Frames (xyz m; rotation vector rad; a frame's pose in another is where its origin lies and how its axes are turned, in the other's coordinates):
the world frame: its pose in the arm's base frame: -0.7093 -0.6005 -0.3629 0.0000 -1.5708 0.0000
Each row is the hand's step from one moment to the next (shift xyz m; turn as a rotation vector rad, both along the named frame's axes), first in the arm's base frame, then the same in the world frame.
Working: the arm's base frame: its pose in the world frame: 0.3629 0.6005 -0.7093 0.0000 1.5708 0.0000

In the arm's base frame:
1: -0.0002 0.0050 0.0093 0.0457 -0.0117 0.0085
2: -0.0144 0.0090 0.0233 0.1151 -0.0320 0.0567
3: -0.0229 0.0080 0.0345 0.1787 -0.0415 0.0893
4: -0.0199 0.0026 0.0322 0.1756 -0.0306 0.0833
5: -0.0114 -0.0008 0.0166 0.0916 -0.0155 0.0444
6: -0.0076 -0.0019 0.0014 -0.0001 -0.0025 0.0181
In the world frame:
1: 0.0093 0.0050 0.0002 0.0085 -0.0117 -0.0457
2: 0.0233 0.0090 0.0144 0.0567 -0.0320 -0.1151
3: 0.0345 0.0080 0.0229 0.0893 -0.0415 -0.1787
4: 0.0322 0.0026 0.0199 0.0833 -0.0306 -0.1756
5: 0.0166 -0.0008 0.0114 0.0444 -0.0155 -0.0916
6: 0.0014 -0.0019 0.0076 0.0181 -0.0025 0.0001

